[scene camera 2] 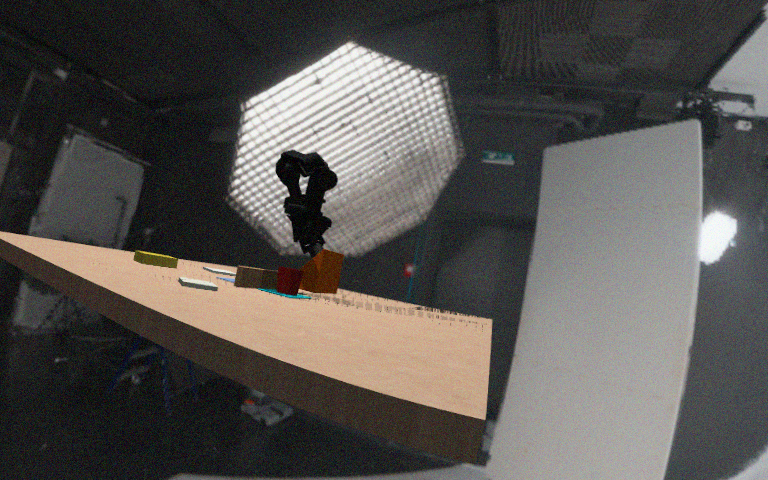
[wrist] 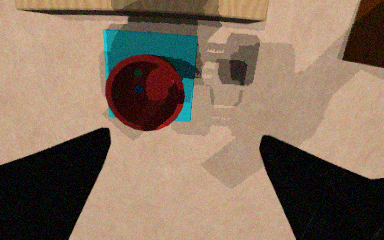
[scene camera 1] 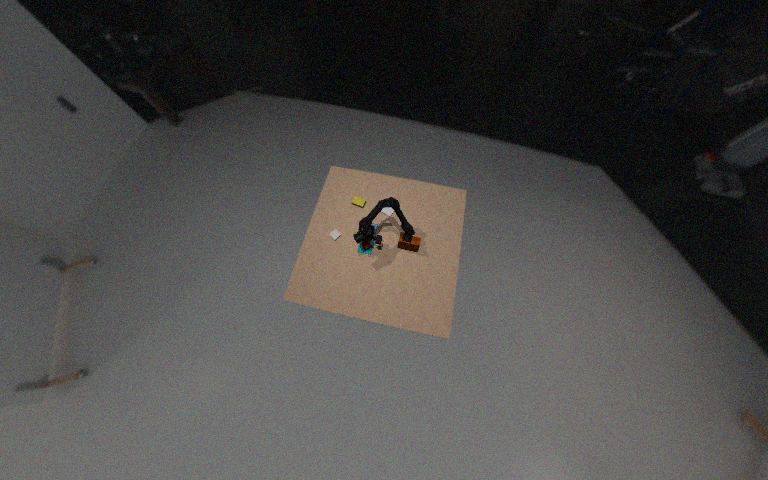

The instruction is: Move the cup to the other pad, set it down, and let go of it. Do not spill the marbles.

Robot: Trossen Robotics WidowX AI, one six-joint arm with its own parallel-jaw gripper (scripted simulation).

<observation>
My gripper is open, with nothing in its grasp. I also see a red cup, a pad and a tan wooden block.
My gripper also shows in the wrist view.
</observation>
